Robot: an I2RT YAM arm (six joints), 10 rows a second.
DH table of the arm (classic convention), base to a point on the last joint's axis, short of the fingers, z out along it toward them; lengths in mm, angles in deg. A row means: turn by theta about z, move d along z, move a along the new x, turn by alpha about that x. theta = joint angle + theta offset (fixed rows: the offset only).
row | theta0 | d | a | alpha
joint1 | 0 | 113.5 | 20 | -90
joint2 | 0 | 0 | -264 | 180
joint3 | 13.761 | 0 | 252.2 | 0
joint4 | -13.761 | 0 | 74 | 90
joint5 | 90 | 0 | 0 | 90
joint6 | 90 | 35.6 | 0 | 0
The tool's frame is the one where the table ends.
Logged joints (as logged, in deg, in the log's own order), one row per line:
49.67 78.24 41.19 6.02 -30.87 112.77
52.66 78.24 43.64 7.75 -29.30 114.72
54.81 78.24 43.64 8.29 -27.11 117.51
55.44 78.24 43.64 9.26 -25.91 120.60
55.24 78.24 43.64 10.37 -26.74 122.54
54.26 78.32 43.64 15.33 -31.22 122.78
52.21 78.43 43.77 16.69 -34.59 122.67
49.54 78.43 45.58 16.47 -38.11 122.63
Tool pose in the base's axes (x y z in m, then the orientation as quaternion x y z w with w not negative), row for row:
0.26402 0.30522 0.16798 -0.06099 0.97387 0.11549 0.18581
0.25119 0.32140 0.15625 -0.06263 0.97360 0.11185 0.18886
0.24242 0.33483 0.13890 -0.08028 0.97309 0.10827 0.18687
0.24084 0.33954 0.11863 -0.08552 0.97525 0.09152 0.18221
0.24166 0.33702 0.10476 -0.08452 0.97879 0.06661 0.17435
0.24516 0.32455 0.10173 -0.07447 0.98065 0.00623 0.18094
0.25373 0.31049 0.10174 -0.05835 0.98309 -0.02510 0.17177
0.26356 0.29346 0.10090 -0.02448 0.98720 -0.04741 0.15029
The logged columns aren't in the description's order. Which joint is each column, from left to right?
Columns, left to right: joint1, joint3, joint6, joint5, joint4, joint2.
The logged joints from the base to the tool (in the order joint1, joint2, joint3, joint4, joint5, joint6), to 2 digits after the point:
49.67 112.77 78.24 -30.87 6.02 41.19
52.66 114.72 78.24 -29.30 7.75 43.64
54.81 117.51 78.24 -27.11 8.29 43.64
55.44 120.60 78.24 -25.91 9.26 43.64
55.24 122.54 78.24 -26.74 10.37 43.64
54.26 122.78 78.32 -31.22 15.33 43.64
52.21 122.67 78.43 -34.59 16.69 43.77
49.54 122.63 78.43 -38.11 16.47 45.58

